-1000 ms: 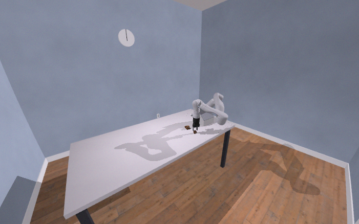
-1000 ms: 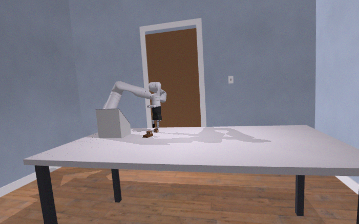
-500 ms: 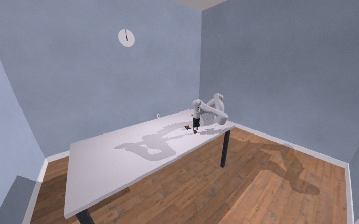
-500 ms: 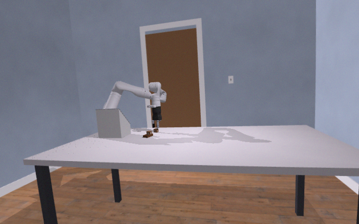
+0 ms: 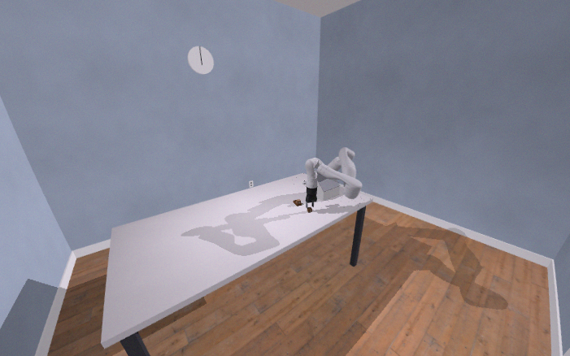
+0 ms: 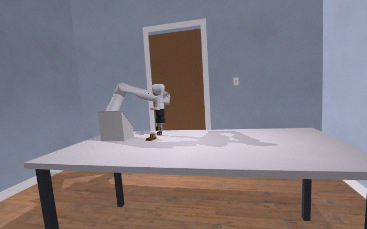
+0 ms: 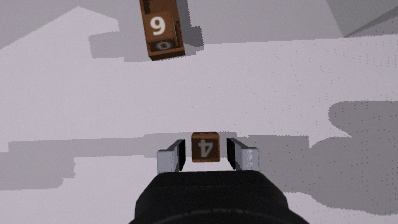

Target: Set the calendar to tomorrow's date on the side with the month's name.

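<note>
My hand is 4 cm above the brown cube.
</note>
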